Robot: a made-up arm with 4 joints.
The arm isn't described. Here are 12 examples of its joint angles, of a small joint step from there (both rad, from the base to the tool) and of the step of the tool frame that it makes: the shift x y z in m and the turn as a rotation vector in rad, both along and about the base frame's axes.
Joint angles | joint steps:
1: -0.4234 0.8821 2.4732 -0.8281 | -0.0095 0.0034 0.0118 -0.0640
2: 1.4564 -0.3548 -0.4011 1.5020 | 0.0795 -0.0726 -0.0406 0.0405
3: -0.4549 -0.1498 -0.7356 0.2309 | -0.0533 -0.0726 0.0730 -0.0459
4: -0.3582 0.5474 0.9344 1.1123 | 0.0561 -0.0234 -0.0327 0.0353
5: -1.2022 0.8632 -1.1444 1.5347 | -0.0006 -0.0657 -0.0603 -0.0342
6: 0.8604 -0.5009 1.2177 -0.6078 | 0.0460 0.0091 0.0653 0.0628
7: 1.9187 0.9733 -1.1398 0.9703 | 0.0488 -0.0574 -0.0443 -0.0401
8: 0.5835 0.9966 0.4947 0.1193 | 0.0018 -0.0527 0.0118 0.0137
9: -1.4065 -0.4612 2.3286 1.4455 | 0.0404 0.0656 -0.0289 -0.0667
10: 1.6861 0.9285 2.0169 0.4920 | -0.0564 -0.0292 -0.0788 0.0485
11: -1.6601 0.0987 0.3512 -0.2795 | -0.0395 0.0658 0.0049 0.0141
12: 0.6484 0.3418 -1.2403 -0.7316 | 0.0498 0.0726 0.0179 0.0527
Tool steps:
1: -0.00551 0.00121 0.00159 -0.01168 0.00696 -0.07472
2: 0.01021 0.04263 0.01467 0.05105 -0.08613 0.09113
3: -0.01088 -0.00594 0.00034 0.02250 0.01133 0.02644
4: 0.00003 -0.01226 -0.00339 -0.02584 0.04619 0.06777
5: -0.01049 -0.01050 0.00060 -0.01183 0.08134 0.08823
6: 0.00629 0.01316 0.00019 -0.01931 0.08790 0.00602
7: 0.00885 0.01706 -0.00195 0.00685 -0.05502 0.13433
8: 0.00355 -0.00890 -0.00711 -0.01612 -0.02123 0.02409
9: 0.01411 -0.00609 -0.00220 -0.03817 -0.04658 -0.03034
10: 0.00051 -0.00614 -0.00990 -0.03492 -0.06105 0.03129
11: 0.01310 0.01172 0.00016 0.01977 -0.05457 -0.09365
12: -0.00288 0.01521 0.00289 0.05829 0.01633 -0.02759
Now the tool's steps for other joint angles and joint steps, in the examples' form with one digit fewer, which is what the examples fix.
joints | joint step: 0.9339 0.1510 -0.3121 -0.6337 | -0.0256 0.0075 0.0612 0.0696
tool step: -0.0024 -0.0024 0.0012 0.0492 0.0399 -0.1020
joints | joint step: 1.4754 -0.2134 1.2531 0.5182 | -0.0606 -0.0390 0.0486 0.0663
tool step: 0.0069 -0.0150 -0.0011 -0.0524 0.0194 -0.0631
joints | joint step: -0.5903 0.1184 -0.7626 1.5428 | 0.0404 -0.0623 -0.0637 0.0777
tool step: 0.0074 -0.0192 0.0103 -0.1311 0.0043 0.0234
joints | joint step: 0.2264 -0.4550 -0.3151 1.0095 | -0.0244 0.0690 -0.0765 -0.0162
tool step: -0.0231 0.0024 -0.0036 -0.0288 0.0031 -0.0614
